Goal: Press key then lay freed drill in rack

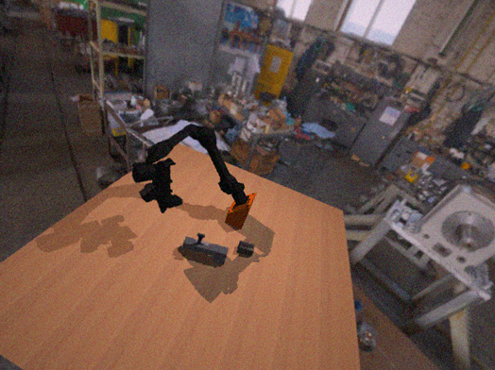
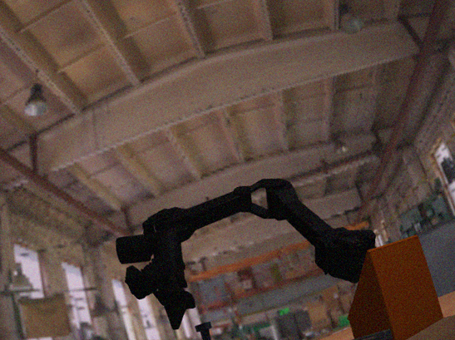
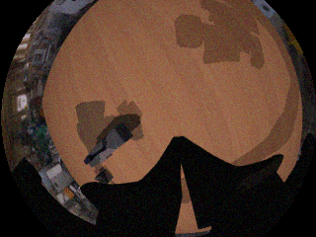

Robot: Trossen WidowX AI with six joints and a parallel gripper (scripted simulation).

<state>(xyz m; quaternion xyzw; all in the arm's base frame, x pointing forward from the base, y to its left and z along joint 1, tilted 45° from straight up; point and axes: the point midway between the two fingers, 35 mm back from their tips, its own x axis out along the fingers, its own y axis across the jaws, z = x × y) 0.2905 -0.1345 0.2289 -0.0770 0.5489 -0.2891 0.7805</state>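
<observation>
Right now my gripper tip is 180 mm to the right of the small dark key and 40 mm above it. The rest, counted from my gripper tip: grey fixture block 220 mm to the left, 90 mm below; then dark grey rack 360 mm to the left, 110 mm below, 110 mm behind; then drill 230 mm to the left, 80 mm below, 10 mm behind.
</observation>
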